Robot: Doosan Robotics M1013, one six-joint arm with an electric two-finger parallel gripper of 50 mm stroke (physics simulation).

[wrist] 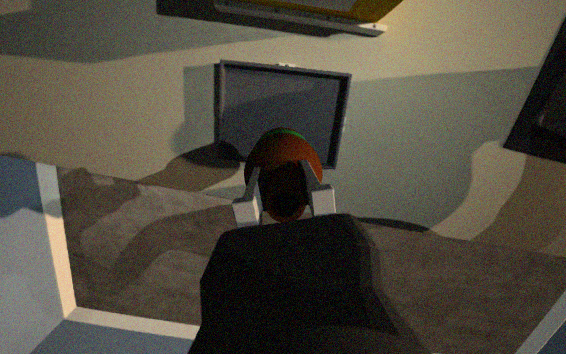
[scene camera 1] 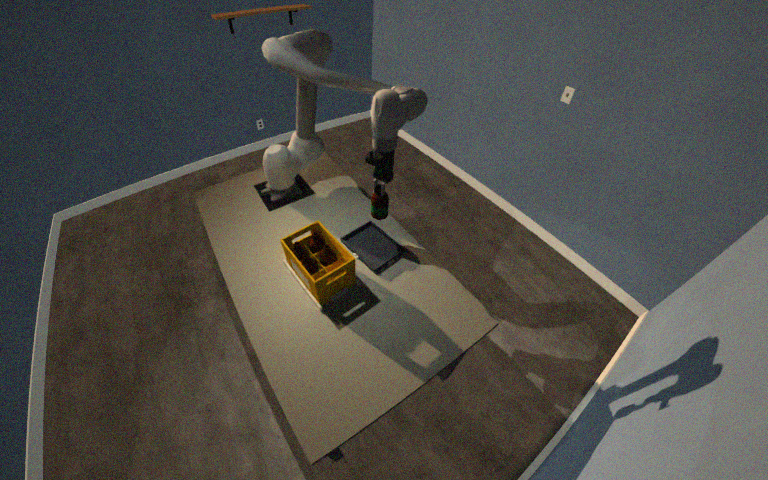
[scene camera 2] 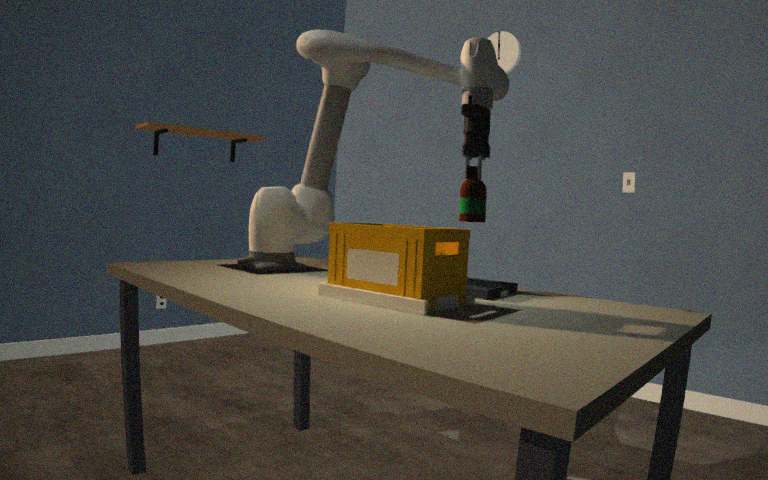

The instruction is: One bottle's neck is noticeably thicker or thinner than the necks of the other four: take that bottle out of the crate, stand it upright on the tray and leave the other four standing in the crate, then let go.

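Places are measured from the arm's base along level axes (x right, y up, z back), in millimetres.
Where they show: gripper, fingertip midpoint: [wrist: 282, 176] [scene camera 1: 379, 193] [scene camera 2: 473, 178]; arm's base, link origin: [scene camera 1: 283, 189] [scene camera 2: 271, 267].
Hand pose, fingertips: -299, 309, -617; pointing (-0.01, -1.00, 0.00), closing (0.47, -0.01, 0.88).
Each offset is from my fingertips to the top centre of the thing, as dx, dy, dz. Level surfaces: height alone.
A brown bottle with a green label @[-8, +35, +4] [scene camera 1: 380, 204] [scene camera 2: 472, 204] [wrist: 287, 147] hangs upright in the air. My gripper [scene camera 1: 380, 184] [scene camera 2: 473, 168] [wrist: 282, 176] is shut on its neck. The dark tray @[+28, -286, -6] [scene camera 1: 387, 266] [scene camera 2: 504, 290] [wrist: 344, 107] lies on the table; the bottle is well above table height, and in the wrist view it overlaps the tray's near edge. The yellow crate @[+306, -137, -53] [scene camera 1: 338, 286] [scene camera 2: 372, 266] [wrist: 380, 11] stands beside the tray. Dark bottles @[+279, -149, +39] [scene camera 1: 316, 243] show inside it in scene camera 1, their necks hard to make out; its walls hide them in scene camera 2.
The crate stands on a pale base strip [scene camera 2: 370, 298] [wrist: 300, 21]. The table @[dy -312] [scene camera 1: 271, 333] [scene camera 2: 339, 333] carries the arm's dark base plate [scene camera 1: 303, 189] [scene camera 2: 308, 267] at its far end. A wall shelf [scene camera 1: 260, 11] [scene camera 2: 198, 132] is behind the arm. The table's edge runs close beyond the tray.
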